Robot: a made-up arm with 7 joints. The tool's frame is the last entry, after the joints. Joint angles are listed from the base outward. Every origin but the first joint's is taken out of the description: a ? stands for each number. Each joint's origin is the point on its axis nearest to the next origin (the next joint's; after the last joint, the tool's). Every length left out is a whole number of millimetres.
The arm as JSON. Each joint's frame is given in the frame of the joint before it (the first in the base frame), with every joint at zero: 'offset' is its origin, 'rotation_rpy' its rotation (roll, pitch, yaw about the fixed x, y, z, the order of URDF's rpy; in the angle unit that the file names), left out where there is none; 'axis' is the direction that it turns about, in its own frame. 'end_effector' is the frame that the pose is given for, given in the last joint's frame.
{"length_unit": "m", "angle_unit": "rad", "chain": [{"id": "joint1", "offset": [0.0, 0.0, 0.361], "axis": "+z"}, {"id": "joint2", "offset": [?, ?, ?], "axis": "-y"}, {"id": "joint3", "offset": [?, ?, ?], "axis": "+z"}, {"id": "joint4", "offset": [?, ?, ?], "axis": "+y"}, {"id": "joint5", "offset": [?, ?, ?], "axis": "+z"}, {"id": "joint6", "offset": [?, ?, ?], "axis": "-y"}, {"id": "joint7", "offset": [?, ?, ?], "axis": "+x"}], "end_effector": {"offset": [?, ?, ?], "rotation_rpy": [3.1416, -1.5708, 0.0]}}
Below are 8 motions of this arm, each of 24 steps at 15 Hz.
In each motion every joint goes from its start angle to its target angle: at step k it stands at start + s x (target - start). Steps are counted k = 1, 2, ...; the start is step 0. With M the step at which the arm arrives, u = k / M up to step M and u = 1 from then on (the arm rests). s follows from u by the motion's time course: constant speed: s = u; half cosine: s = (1 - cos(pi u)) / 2; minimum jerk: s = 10 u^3 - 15 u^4 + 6 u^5.
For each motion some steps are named. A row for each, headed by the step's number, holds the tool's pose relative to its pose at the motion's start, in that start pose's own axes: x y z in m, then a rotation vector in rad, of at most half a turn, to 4 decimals.
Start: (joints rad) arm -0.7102 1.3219 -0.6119 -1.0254 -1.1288 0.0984 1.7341
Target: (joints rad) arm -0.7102 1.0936 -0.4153 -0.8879 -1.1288 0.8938 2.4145
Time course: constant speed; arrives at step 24
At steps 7, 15, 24:
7: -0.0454 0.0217 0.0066 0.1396 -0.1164 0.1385
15: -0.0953 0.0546 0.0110 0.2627 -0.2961 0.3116
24: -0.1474 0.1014 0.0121 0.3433 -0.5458 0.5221

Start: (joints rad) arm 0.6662 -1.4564 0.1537 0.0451 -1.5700 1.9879 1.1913
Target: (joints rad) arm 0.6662 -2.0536 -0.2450 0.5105 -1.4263 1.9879 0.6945
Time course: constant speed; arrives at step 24
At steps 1, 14, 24:
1: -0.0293 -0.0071 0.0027 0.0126 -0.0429 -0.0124
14: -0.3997 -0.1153 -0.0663 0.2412 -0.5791 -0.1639
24: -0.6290 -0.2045 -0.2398 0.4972 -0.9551 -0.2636

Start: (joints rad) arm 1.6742 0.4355 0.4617 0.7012 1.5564 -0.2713 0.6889
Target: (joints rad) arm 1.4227 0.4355 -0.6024 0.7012 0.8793 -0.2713 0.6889
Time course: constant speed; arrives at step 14
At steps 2, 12, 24:
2: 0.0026 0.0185 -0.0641 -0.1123 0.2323 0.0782
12: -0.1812 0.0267 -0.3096 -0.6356 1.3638 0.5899
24: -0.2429 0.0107 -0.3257 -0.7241 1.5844 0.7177

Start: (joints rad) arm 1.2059 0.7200 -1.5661 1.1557 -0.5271 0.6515 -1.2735
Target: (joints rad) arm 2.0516 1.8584 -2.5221 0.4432 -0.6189 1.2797 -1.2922
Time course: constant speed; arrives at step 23
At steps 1, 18, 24:
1: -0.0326 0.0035 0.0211 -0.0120 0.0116 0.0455
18: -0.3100 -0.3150 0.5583 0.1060 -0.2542 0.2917
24: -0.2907 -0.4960 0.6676 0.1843 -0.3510 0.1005

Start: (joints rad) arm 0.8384 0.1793 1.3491 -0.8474 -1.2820 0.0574 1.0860
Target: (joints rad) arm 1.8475 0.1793 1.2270 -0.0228 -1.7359 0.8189 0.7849
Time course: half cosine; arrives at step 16
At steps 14, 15, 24:
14: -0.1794 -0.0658 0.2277 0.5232 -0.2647 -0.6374
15: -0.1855 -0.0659 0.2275 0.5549 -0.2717 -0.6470
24: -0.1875 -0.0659 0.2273 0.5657 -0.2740 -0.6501

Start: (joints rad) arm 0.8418 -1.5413 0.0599 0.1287 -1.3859 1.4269 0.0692
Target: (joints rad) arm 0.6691 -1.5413 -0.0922 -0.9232 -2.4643 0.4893 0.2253
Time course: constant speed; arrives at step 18
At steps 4, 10, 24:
4: 0.0019 0.0866 -0.0169 -0.3171 -0.2028 -0.1724
10: 0.0014 0.2069 -0.0783 -0.8837 -0.5381 -0.3279
24: 0.0054 0.3253 -0.2304 -1.7723 -0.9569 -0.3264

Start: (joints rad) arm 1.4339 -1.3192 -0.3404 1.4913 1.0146 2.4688 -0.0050
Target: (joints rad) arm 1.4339 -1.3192 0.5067 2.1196 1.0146 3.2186 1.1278
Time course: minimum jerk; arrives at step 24
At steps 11, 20, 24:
11: -0.0668 0.0084 -0.1720 -0.0296 -0.1238 0.4392
20: -0.0331 0.0412 -0.3930 -0.0085 -0.3195 0.9760
24: -0.0267 0.0449 -0.4054 -0.0053 -0.3358 1.0122

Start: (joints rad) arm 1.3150 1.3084 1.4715 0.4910 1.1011 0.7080 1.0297
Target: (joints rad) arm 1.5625 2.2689 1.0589 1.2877 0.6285 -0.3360 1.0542
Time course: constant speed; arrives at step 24
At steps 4, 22, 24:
4: -0.0699 0.0559 0.0722 -0.3446 0.0047 -0.1078
22: -0.2347 0.3357 0.1393 -1.6377 0.5696 -0.2602
24: -0.2418 0.3571 0.1253 -1.7317 0.6816 -0.2218

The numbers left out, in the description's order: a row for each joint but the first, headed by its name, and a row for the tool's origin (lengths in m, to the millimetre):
joint2: 0.0 -0.056 0.0
joint3: 0.0 0.0 0.417
joint4: 0.024 0.073 0.0
joint5: -0.03 0.0 0.419
joint6: 0.0 -0.067 0.0
joint7: 0.01 0.0 0.071
tool: 0.0 0.0 0.0

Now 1 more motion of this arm.
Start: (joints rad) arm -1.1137 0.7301 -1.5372 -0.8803 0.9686 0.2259 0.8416
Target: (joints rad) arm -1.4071 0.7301 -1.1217 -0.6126 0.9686 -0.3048 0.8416
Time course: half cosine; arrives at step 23
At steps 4, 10, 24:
4: 0.0058 -0.0028 -0.0006 -0.0196 -0.0275 0.0121
10: 0.0268 -0.0159 -0.0004 -0.1029 -0.1630 0.0601
24: 0.0436 -0.0425 0.0134 -0.2454 -0.4626 0.1132

